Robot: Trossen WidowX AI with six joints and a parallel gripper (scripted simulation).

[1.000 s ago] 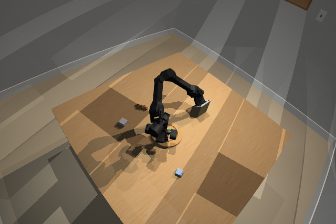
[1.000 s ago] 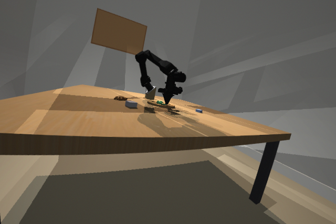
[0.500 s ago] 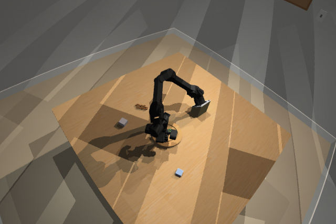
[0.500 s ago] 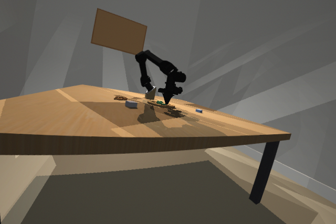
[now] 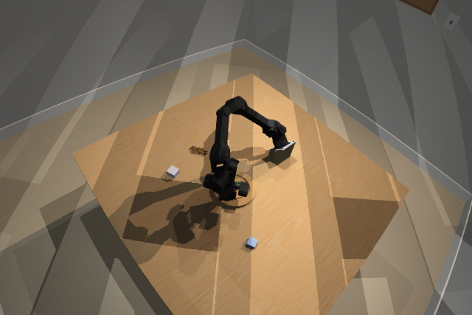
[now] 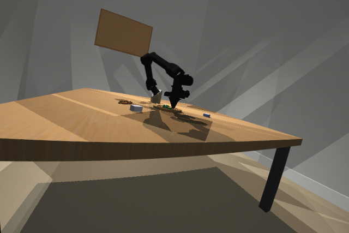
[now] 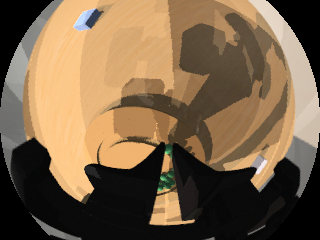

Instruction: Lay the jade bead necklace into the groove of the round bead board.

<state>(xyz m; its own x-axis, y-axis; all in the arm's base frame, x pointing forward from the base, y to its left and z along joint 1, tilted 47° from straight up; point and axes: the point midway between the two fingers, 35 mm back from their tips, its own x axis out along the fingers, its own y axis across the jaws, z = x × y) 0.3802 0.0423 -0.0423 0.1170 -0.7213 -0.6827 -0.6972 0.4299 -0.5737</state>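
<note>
My gripper tip is 7 cm past the round wooden bead board, 2 cm to the left of it and 1 cm above it. Round my gripper tip: blue block (3 cm ahead, 24 cm to the left, 1 cm below); then pale grey block (14 cm ahead, 23 cm to the right, 1 cm below).
</note>
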